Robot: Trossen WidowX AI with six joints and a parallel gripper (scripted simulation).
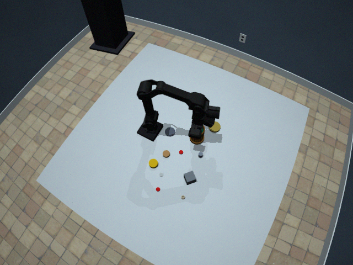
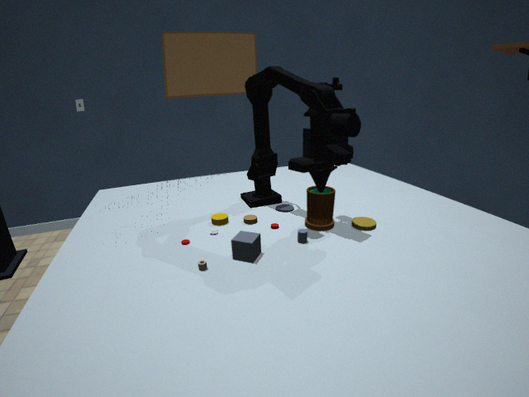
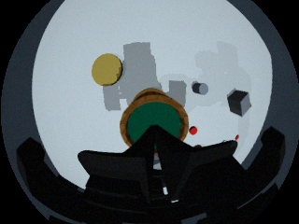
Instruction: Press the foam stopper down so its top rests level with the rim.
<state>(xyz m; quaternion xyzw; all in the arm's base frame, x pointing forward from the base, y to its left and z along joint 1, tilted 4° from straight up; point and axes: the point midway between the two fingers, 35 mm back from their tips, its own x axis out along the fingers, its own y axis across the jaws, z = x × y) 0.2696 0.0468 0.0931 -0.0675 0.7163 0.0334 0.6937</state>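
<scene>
My gripper is now 50 mm above the green foam stopper. From my hand the other things lie so: small grey cylinder: 120 mm below, 100 mm to the right, 60 mm ahead; red button: 130 mm below, 120 mm to the right, 50 mm behind; olive disc: 120 mm below, 100 mm to the left, 70 mm ahead.
</scene>
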